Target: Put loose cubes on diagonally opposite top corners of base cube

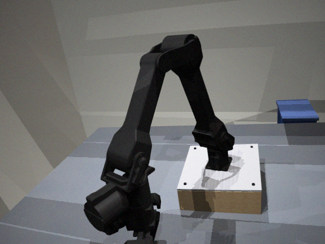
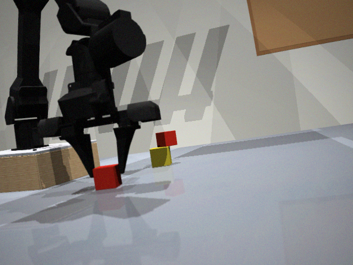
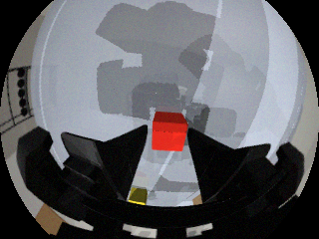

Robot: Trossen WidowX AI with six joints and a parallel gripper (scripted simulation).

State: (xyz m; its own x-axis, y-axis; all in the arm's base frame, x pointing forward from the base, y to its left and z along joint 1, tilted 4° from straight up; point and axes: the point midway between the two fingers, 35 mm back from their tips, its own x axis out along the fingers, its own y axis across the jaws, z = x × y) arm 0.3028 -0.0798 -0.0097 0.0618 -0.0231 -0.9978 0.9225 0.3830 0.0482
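The yellow cube lies 3 cm behind my gripper tip and 22 cm to the left of it.
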